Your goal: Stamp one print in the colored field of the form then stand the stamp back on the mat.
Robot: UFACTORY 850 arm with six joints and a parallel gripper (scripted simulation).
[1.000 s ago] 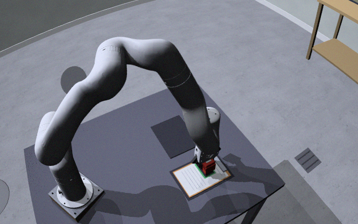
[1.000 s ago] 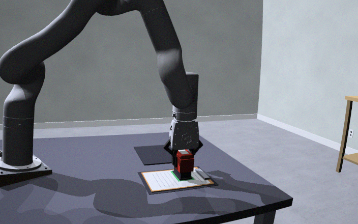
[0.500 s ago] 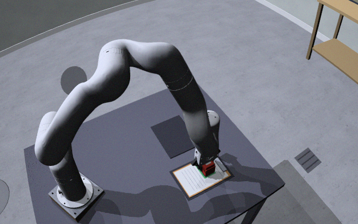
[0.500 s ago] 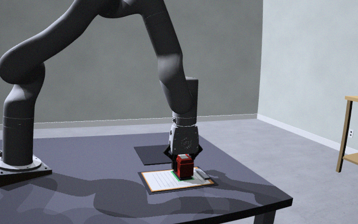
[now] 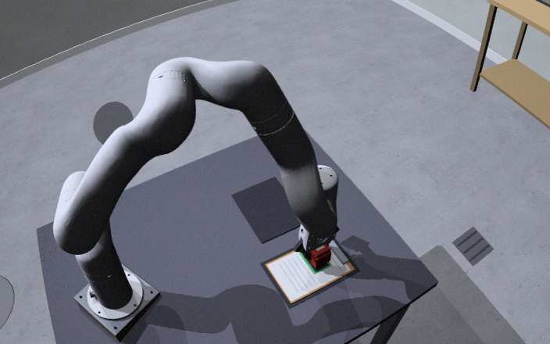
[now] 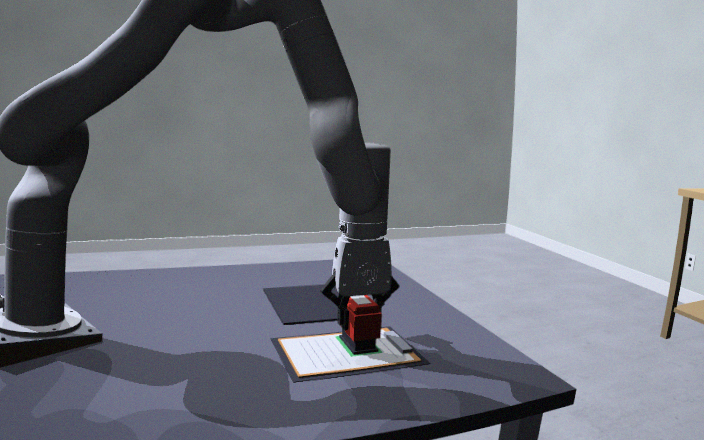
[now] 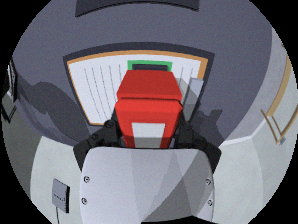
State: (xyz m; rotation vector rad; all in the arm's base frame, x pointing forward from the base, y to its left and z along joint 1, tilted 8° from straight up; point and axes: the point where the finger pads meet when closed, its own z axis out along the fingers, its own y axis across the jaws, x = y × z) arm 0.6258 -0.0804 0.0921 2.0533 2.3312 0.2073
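Right now the form is 10 mm behind my hand, 10 mm to the right of it and 50 mm below it. From my hand the other things lie so: dark mat (60 mm behind, 250 mm to the left, 60 mm below); then red stamp (10 mm below).
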